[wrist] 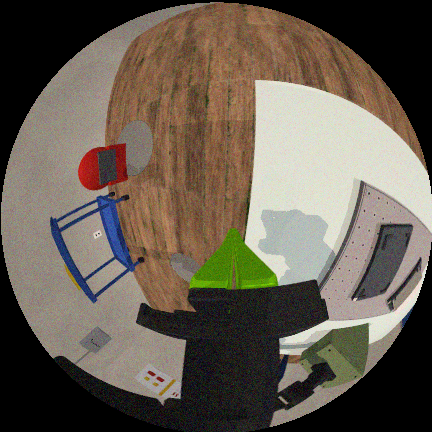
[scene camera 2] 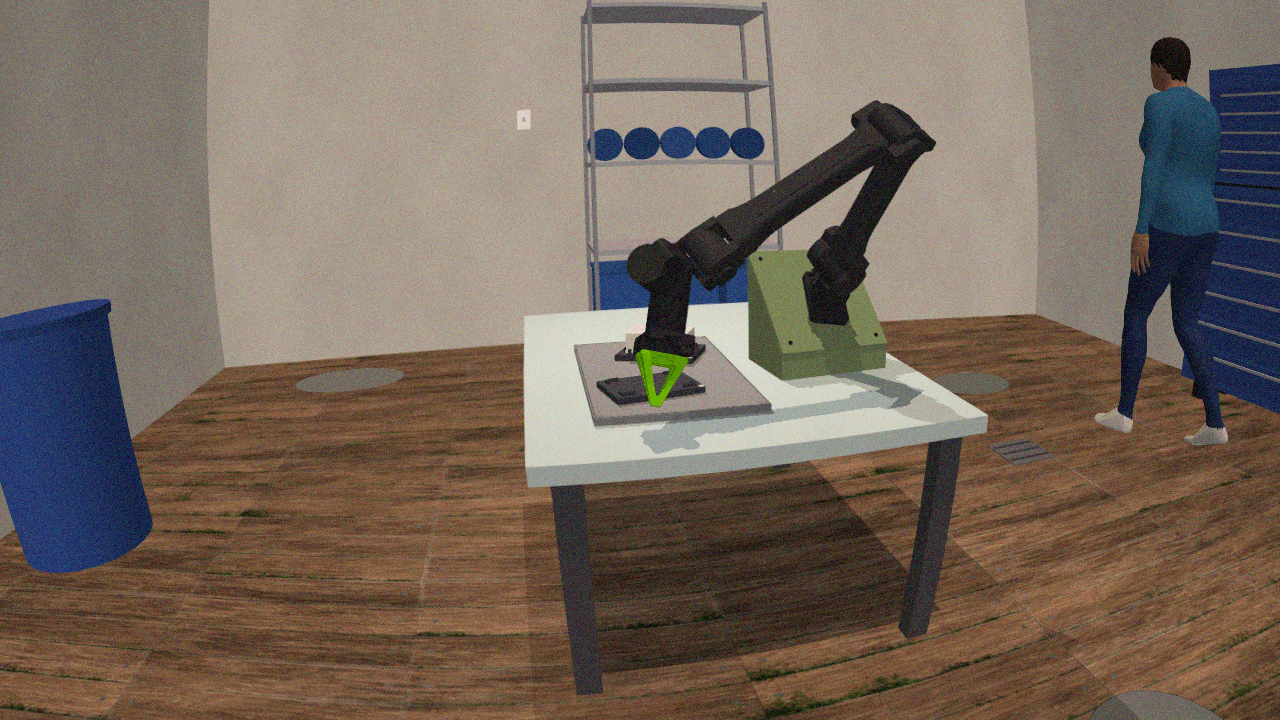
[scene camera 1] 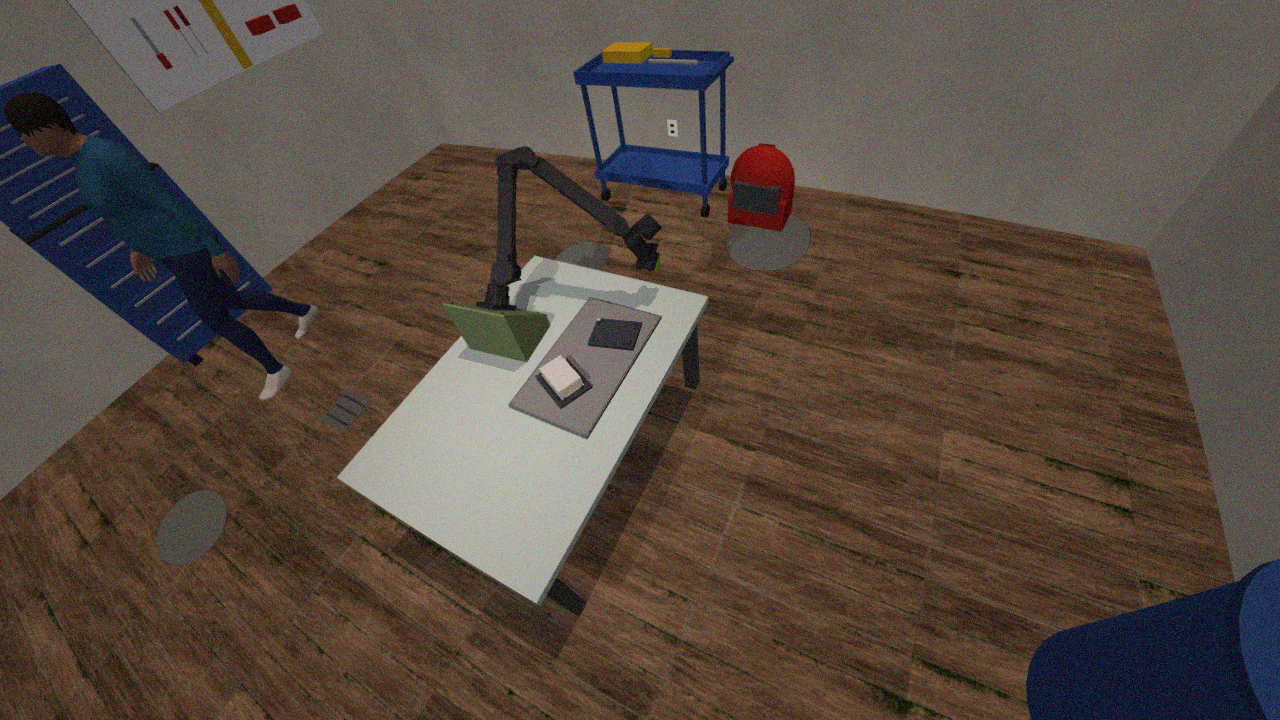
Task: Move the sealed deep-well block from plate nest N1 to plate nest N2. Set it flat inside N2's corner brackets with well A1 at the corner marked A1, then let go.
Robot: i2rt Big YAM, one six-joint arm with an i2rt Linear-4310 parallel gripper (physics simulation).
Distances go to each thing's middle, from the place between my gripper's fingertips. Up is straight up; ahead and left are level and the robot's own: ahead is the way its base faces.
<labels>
Now: the dark nest [scene camera 2: 628, 390] 3 cm behind my hand, 30 cm to the right of it and 6 cm below it. From my hand the other things lie so: white block [scene camera 1: 562, 378]: 8 cm behind, 54 cm to the right, 3 cm below; then grey perforated plate [scene camera 2: 725, 387]: 6 cm behind, 42 cm to the right, 7 cm below.
</labels>
